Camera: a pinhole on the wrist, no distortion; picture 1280 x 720 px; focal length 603.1 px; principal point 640.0 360.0 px. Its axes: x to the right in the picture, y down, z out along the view. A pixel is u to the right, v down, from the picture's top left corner.
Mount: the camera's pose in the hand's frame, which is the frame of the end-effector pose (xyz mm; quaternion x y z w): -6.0 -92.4 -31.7 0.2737 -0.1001 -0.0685 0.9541
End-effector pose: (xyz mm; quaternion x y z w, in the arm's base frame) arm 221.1 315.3 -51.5 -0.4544 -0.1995 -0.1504 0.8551
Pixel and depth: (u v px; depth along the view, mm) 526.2 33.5 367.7
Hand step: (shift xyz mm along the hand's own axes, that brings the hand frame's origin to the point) -172.5 -433.9 156.2
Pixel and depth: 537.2 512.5 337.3
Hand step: -132.4 -181.6 285.2
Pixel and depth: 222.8 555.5 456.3
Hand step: -405.4 -141.6 377.9
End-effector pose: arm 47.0 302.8 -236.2 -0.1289 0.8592 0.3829 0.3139
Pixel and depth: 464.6 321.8 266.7
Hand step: -143.5 -227.9 168.7
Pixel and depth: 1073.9 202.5 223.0
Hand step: 94.3 -284.5 146.8
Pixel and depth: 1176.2 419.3 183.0
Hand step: 111.5 -200.5 154.8
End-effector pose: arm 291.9 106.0 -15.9 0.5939 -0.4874 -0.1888 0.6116
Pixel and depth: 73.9 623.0 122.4
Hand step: -141.4 -88.5 80.9
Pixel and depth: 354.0 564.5 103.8
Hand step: -74.8 -106.5 65.8
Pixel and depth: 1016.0 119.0 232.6
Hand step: 74.5 -315.8 133.8
